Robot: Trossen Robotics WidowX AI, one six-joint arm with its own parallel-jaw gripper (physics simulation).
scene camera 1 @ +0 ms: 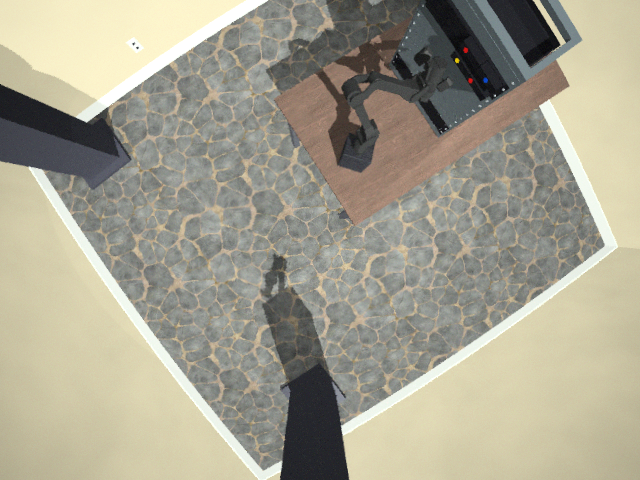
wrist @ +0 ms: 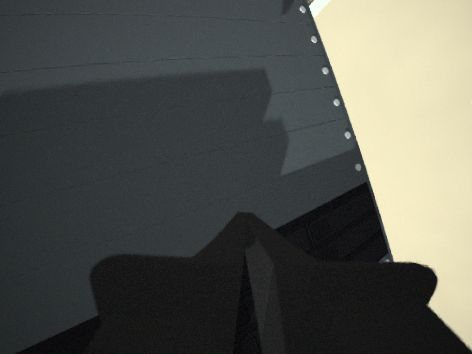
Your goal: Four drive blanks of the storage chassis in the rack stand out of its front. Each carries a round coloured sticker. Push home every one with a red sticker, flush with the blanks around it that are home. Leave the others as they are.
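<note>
Grey rack in the pictures. My gripper too.
</note>
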